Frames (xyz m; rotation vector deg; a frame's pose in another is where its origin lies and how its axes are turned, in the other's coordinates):
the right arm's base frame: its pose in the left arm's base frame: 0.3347 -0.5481 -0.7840 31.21 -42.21 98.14
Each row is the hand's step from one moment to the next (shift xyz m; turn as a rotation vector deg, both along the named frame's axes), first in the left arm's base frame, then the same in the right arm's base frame.
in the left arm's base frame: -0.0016 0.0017 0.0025 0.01 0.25 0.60
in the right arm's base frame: 0.0033 0.0008 0.0005 0.58 -0.17 0.24
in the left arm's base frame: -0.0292 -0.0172 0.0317 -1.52 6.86 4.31
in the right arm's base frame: 0.0177 0.0249 0.0349 8.01 -0.52 -1.89
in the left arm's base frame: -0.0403 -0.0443 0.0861 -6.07 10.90 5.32
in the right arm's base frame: 0.0398 0.0296 0.0924 12.60 3.01 -4.01
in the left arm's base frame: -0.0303 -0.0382 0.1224 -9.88 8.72 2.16
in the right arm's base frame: 0.0664 0.0118 0.1132 9.92 7.67 -4.59
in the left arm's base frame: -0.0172 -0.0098 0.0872 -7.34 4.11 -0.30
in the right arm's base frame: 0.0580 0.0013 0.0681 4.45 6.47 -3.04
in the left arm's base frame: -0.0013 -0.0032 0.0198 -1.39 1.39 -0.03
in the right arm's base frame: 0.0118 -0.0021 0.0161 1.28 1.12 -1.00
